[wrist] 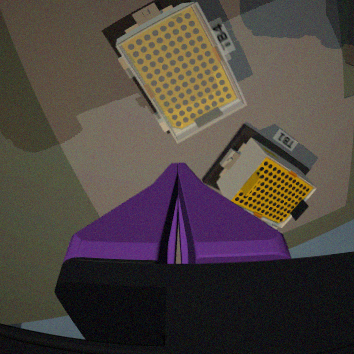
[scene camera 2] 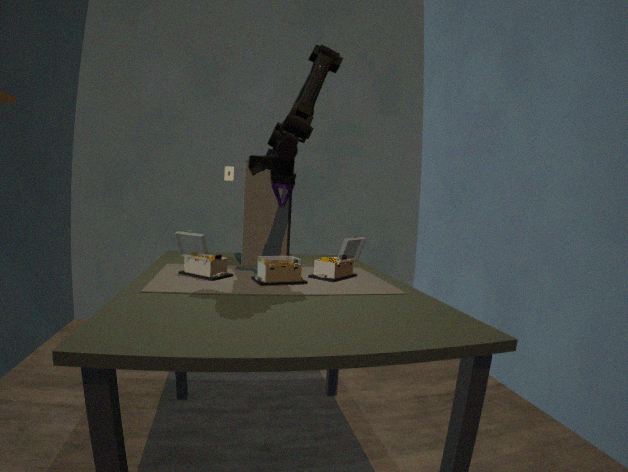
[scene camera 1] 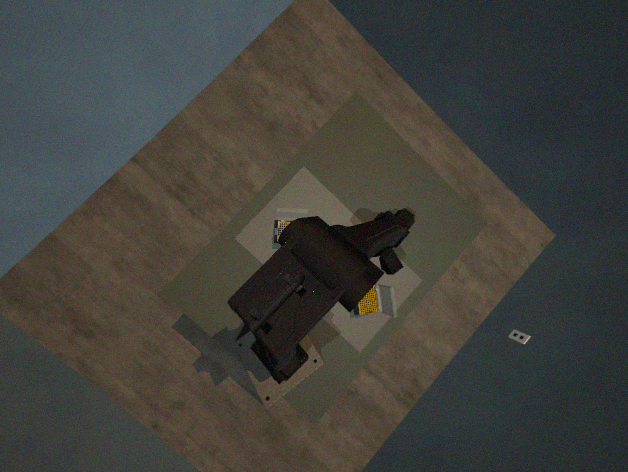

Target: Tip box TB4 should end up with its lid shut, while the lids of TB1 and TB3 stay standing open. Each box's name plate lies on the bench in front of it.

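Frame: origin at the arm's base, x right, y ahead, z up, level; metres.
Seen in the pictures: gripper, fingertip midpoint: point(wrist: 177, 174) point(scene camera 2: 281, 207); arm's base, link origin: point(scene camera 2: 268, 170).
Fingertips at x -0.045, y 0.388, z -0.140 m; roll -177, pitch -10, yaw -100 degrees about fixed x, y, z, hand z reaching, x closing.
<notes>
Offsets run from my fingertips to a thing's top centre. "spot": to the spot under its first point. Level surfaces: height alone.
Box TB4 {dz -0.162, dx +0.001, dy -0.050 m} point(scene camera 2: 279, 274) point(wrist: 177, 70) is the middle box; its clear lid {spot: dz -0.162, dx -0.001, dy -0.003 m} point(scene camera 2: 279, 259) lies shut over the yellow rack. Its name plate {spot: dz -0.237, dx +0.013, dy -0.104 m} point(wrist: 223, 39) lies beside it in the wrist view. TB1 point(scene camera 2: 332, 268) point(wrist: 272, 192) has its lid {spot: dz -0.132, dx -0.243, dy -0.074 m} point(scene camera 2: 351, 249) standing open; its plate {spot: dz -0.237, dx -0.149, dy -0.186 m} point(wrist: 285, 139) is readable. The third box {dz -0.173, dx +0.236, dy -0.104 m} point(scene camera 1: 369, 300) point(scene camera 2: 204, 265), by elimination TB3, has its lid point(scene camera 1: 386, 300) point(scene camera 2: 191, 243) open; its plate is not readable. My purple gripper point(scene camera 2: 282, 204) point(wrist: 177, 174) is shut and empty, above and apart from the boxes. The arm hides TB4 in the overhead view.
The boxes stand on a pale mat {dz -0.239 m} point(scene camera 1: 304, 185) point(scene camera 2: 167, 287) on the green bench {dz -0.242 m} point(scene camera 1: 365, 126) point(scene camera 2: 304, 329). The arm's base plate point(scene camera 1: 276, 393) is bolted at one bench end. A tall brown panel point(scene camera 2: 256, 218) rises behind the boxes in scene camera 2.
</notes>
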